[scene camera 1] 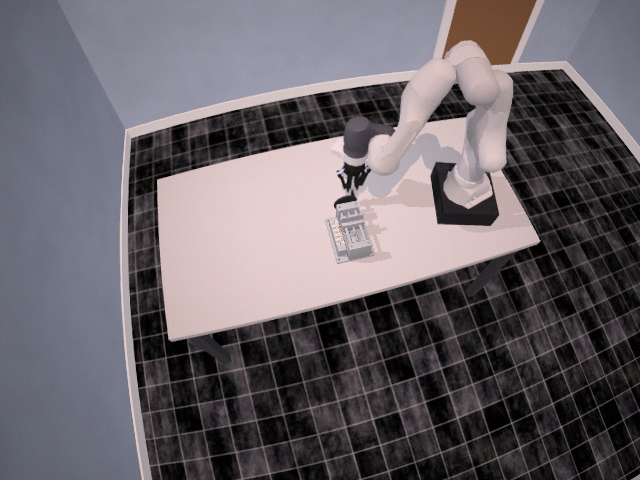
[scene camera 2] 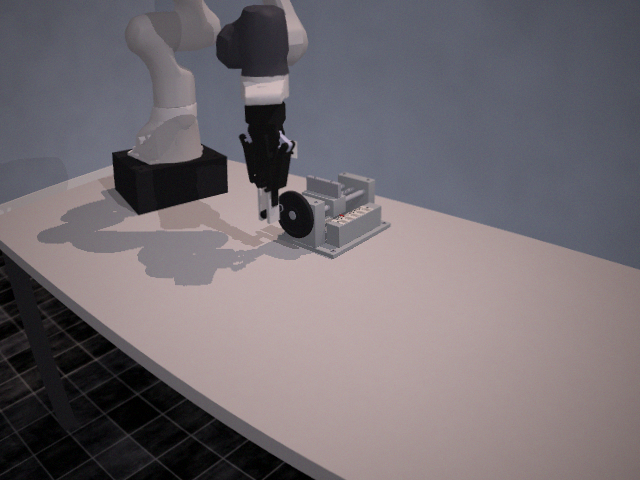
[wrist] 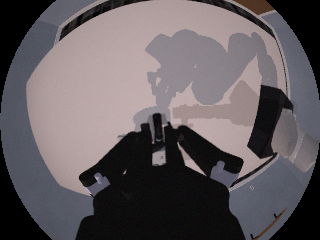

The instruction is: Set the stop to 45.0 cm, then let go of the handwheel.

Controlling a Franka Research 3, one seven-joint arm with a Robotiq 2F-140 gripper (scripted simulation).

Labels:
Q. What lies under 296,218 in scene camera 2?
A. A black handwheel.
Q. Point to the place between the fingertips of the gripper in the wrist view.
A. At 157,121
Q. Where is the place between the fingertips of the gripper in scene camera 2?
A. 269,219

